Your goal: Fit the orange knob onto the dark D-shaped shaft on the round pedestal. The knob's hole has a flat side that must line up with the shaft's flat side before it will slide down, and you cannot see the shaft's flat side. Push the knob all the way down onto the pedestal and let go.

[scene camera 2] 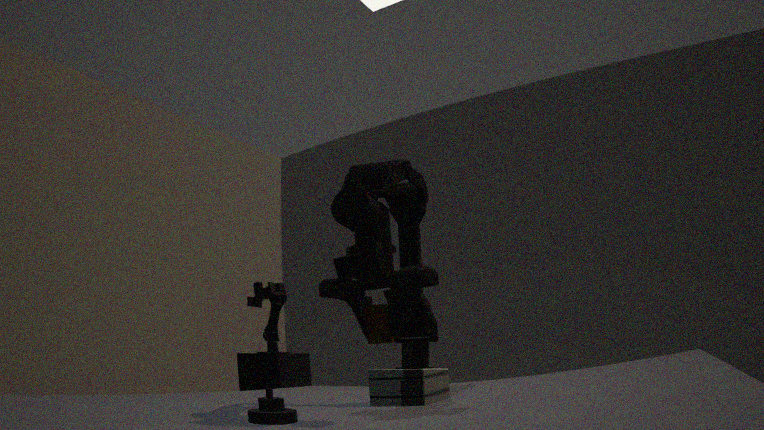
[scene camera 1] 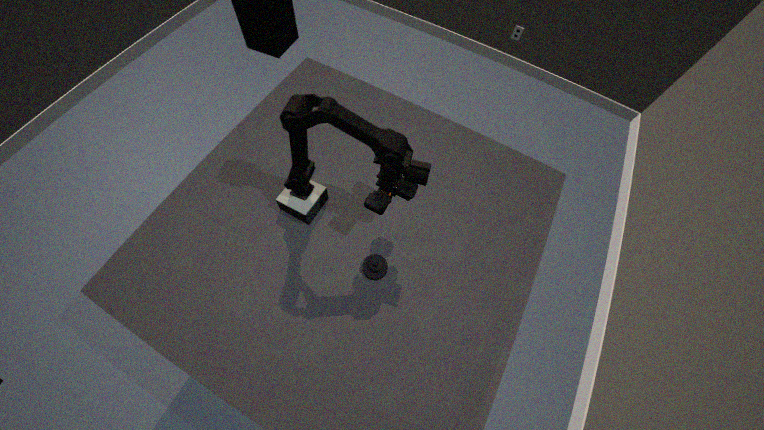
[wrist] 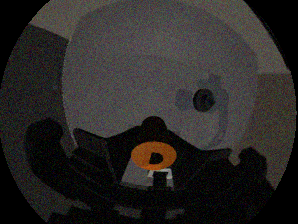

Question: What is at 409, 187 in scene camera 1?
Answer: My gripper.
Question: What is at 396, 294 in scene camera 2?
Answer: My gripper.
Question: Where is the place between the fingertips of my gripper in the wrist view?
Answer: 153, 130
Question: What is my gripper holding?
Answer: An orange knob.
